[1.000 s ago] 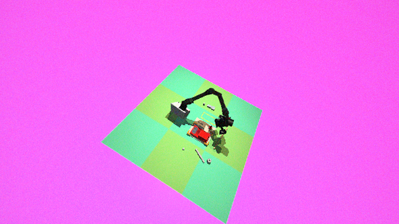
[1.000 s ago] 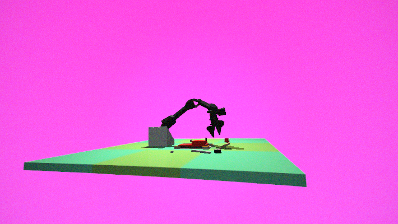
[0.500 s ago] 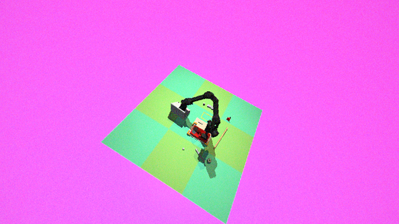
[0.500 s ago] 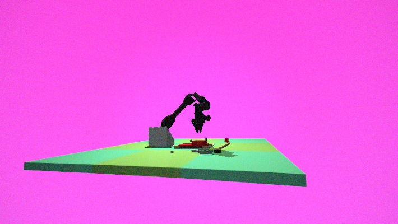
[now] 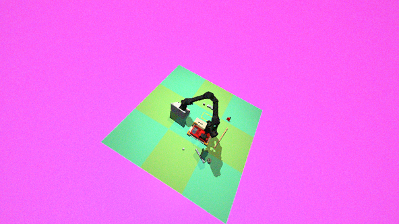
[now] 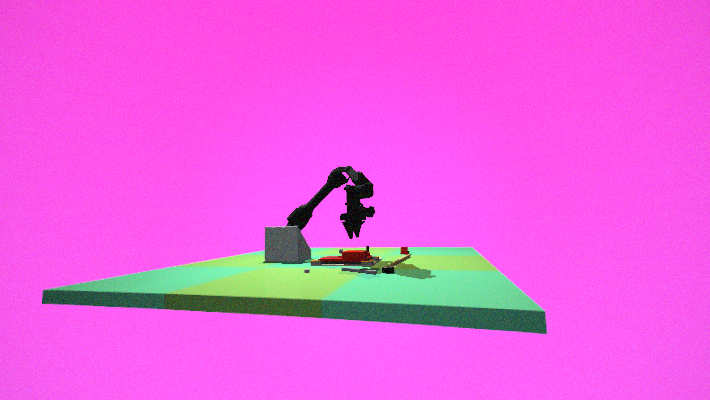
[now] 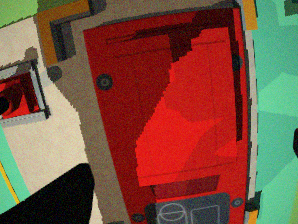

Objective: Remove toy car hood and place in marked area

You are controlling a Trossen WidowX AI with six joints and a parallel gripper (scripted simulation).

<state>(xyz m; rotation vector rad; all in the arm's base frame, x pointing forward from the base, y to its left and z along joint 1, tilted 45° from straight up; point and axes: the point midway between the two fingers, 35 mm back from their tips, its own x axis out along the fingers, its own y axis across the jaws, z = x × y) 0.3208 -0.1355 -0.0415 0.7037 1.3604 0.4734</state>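
My gripper tip is 60 mm above the red hood. Also, from my gripper tip: thin orange rod: 180 mm ahead, 100 mm below, 80 mm to the left; wheel: 200 mm to the right, 150 mm ahead, 90 mm below; grey rod: 200 mm to the right, 100 mm below, 50 mm ahead.
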